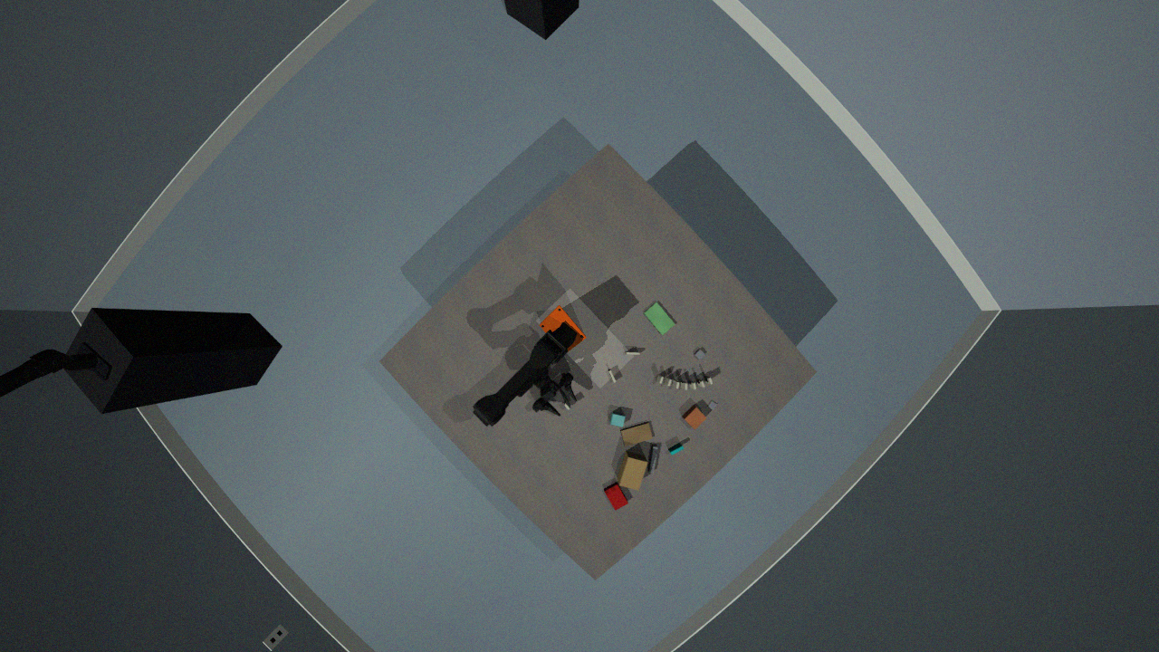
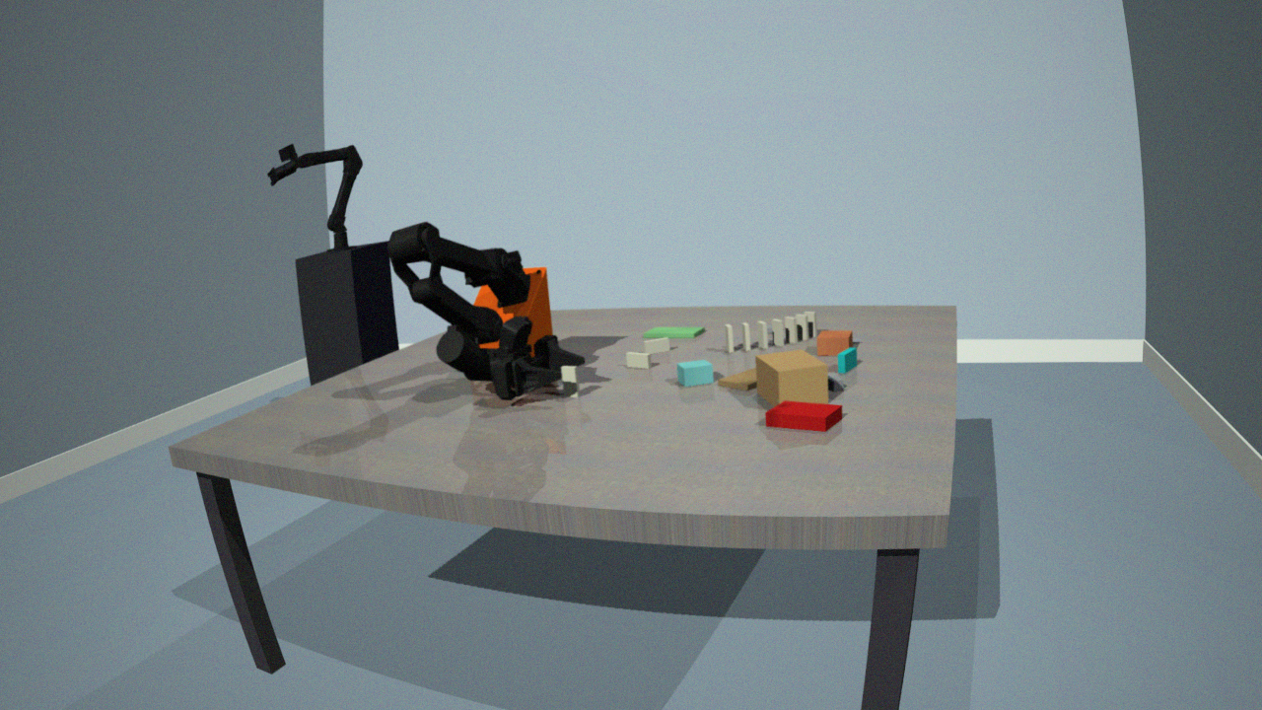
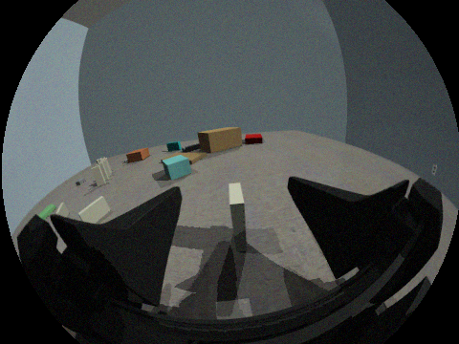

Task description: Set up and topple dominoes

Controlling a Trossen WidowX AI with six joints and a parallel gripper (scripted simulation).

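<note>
Right now the cyan block is 180 mm ahead of my gripper tip, 80 mm to the left of it and 30 mm below it. Also, from my gripper tip: tan box: 360 mm ahead, 40 mm to the right, 20 mm below; flat tan slab: 290 mm ahead, 80 mm to the left, 40 mm below; red block: 390 mm ahead, 170 mm to the right, 40 mm below.
</note>
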